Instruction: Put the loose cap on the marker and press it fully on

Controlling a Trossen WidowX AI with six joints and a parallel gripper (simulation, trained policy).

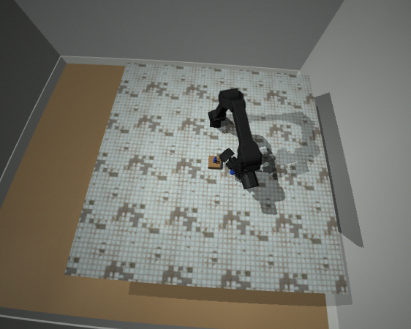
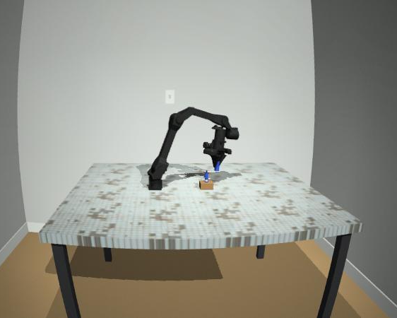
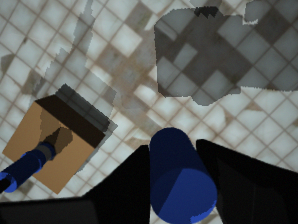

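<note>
Now: the holder block 90 mm to the right of my gripper tip, 70 mm below it and 60 mm behind it. The rest, counted from my gripper tip: blue cap 10 mm above.
</note>
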